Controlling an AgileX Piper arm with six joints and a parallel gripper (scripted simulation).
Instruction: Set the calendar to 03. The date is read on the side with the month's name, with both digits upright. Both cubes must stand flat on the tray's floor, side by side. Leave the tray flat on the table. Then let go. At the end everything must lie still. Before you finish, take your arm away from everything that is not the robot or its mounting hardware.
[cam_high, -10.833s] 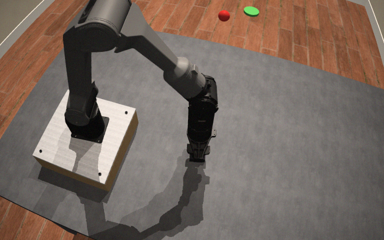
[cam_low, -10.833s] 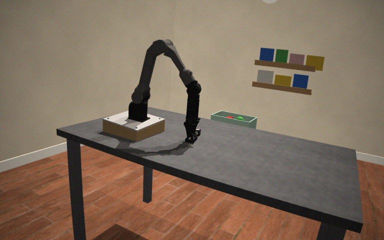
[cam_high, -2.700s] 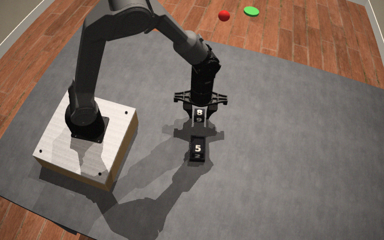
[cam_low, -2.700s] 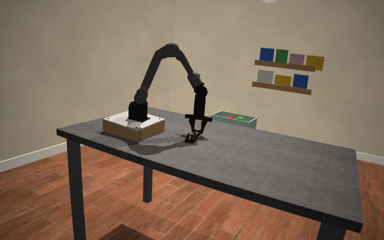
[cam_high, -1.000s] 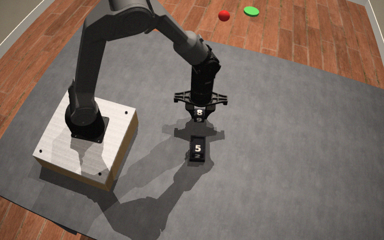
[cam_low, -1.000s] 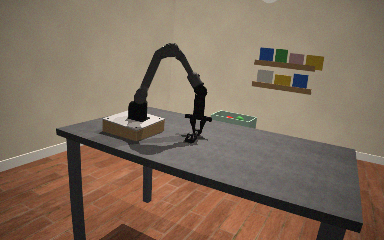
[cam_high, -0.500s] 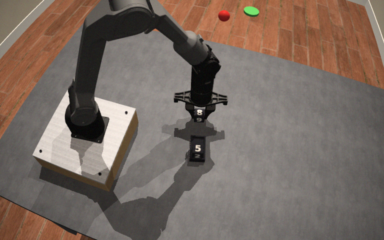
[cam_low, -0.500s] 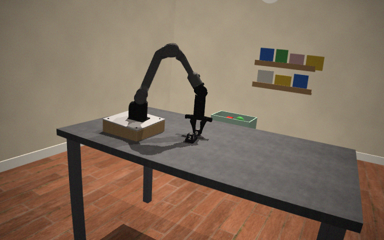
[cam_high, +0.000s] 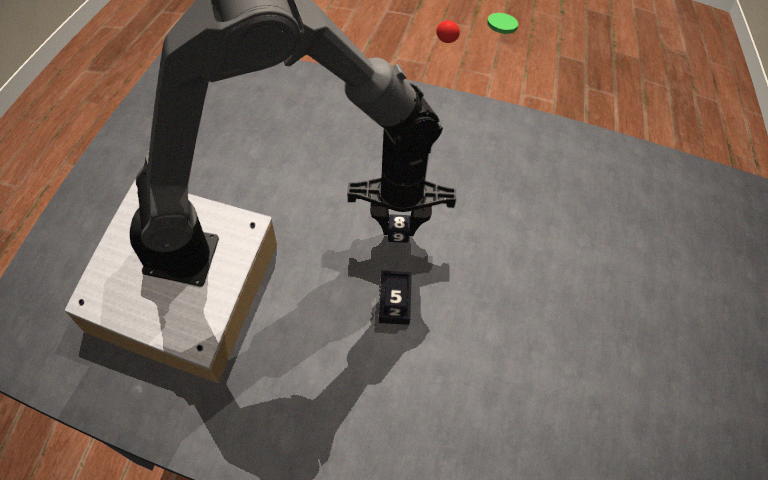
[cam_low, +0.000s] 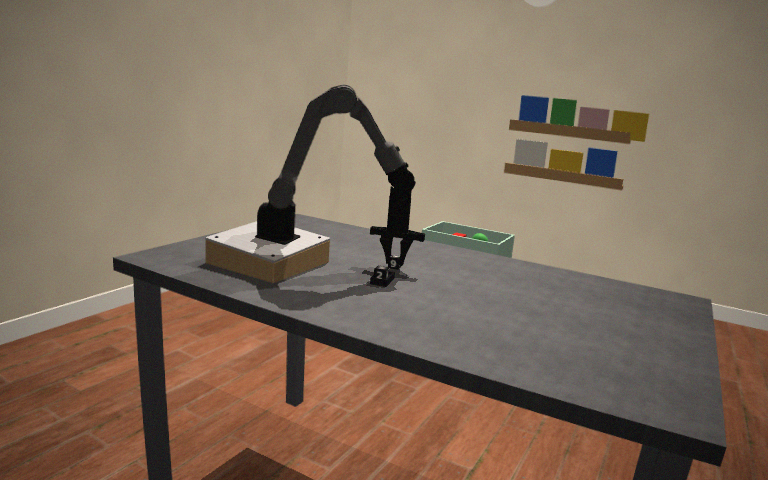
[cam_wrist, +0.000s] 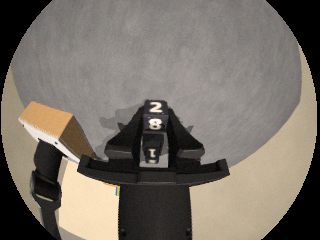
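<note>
The black cube lies 1 cm ahead of my hand and 12 cm to the right of it. From my hand the other things lie so: dark tray 1 cm ahead, 11 cm to the right, 1 cm below.
</note>
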